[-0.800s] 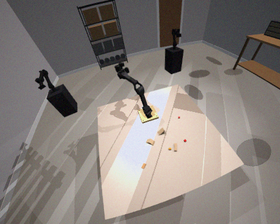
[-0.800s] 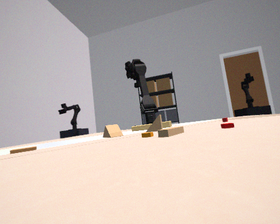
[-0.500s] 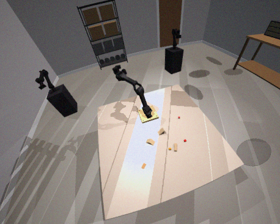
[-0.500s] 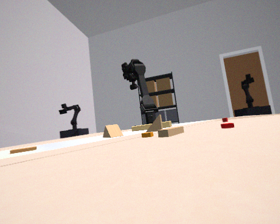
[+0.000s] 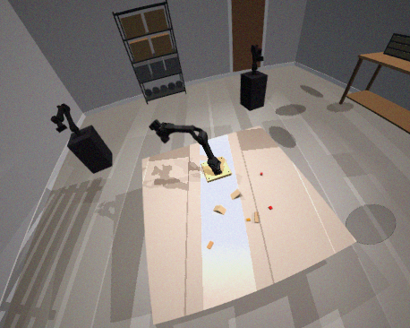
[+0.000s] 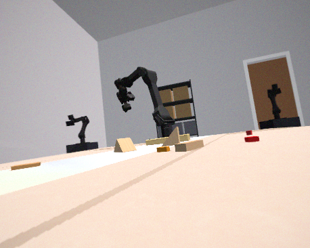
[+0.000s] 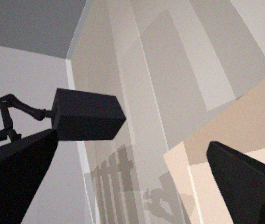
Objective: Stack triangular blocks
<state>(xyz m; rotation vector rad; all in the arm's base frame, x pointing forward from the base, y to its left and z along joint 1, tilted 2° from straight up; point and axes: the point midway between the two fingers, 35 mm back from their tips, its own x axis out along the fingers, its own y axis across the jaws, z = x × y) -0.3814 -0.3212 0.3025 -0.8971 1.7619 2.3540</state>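
My gripper tip is now 71 cm short of the triangular block, 28 cm above it and 20 cm to the right of it. Round my gripper tip: flat tan bar: 88 cm ahead, 40 cm to the left, 29 cm below; small orange block: 87 cm ahead, 34 cm to the left, 30 cm below.
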